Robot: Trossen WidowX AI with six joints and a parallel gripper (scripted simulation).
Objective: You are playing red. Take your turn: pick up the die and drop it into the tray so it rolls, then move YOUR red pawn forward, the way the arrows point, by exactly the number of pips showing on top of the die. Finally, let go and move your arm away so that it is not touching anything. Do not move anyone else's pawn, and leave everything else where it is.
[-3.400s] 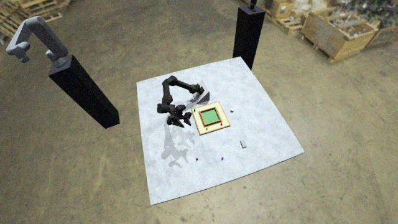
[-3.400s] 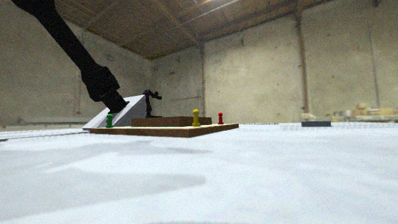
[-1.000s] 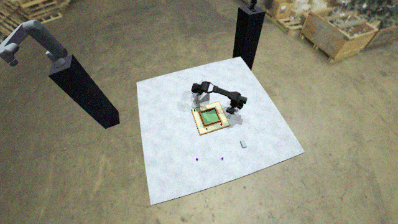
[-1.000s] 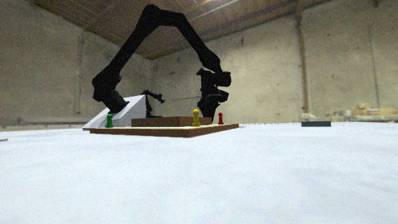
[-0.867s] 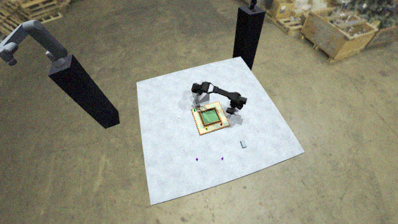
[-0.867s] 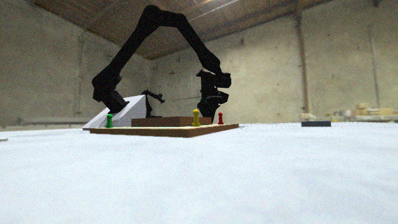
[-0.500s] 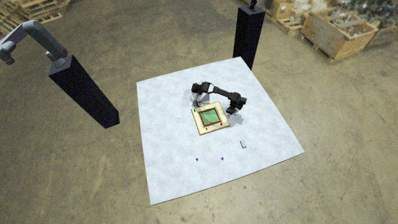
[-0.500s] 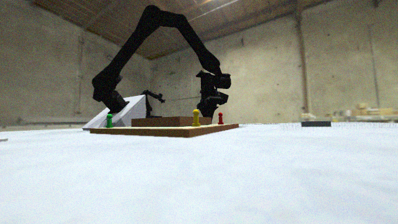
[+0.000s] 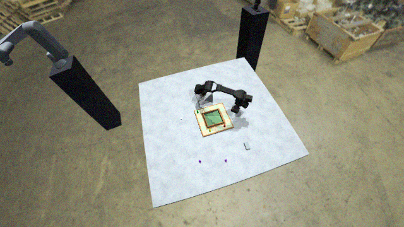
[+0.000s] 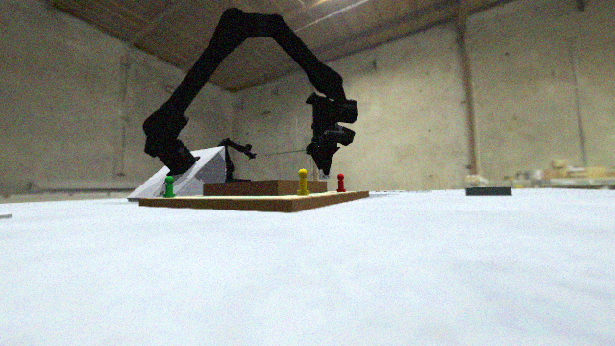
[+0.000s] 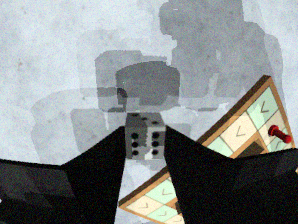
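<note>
My gripper tip is 9 cm short of the red pawn, 17 cm to the left of it and 3 cm above it. Round my gripper tip: white die right at my gripper tip; yellow pawn 8 cm ahead, 30 cm to the right, 3 cm below; small dark block 33 cm ahead, 8 cm to the right, 5 cm below.
</note>
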